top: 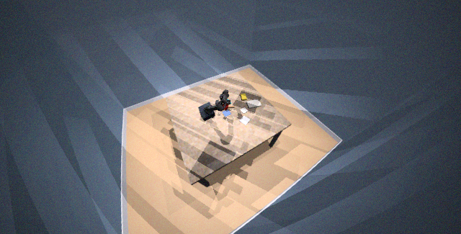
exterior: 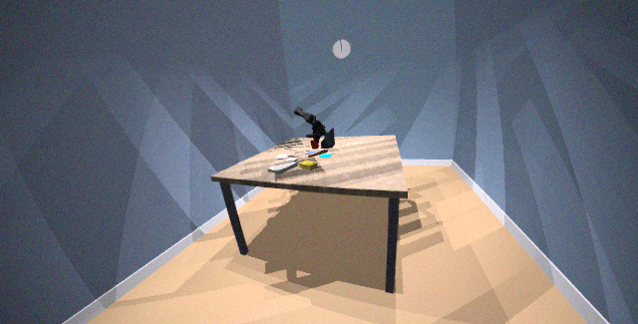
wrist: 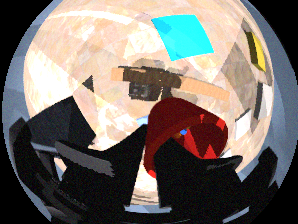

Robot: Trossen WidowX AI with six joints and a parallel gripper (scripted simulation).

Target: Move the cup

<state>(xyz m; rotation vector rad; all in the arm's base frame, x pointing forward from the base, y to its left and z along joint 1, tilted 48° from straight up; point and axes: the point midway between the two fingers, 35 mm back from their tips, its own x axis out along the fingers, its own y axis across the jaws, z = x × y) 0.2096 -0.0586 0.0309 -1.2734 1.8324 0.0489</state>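
My gripper tip is now 12 cm short of the cyan pad, 9 cm above it and 8 cm to the right of it. Also, from my gripper tip: brown stick (8 cm below, 6 cm ahead, 1 cm to the left); blue pad (9 cm below, 6 cm to the right); red cup (2 cm to the right, 2 cm ahead).
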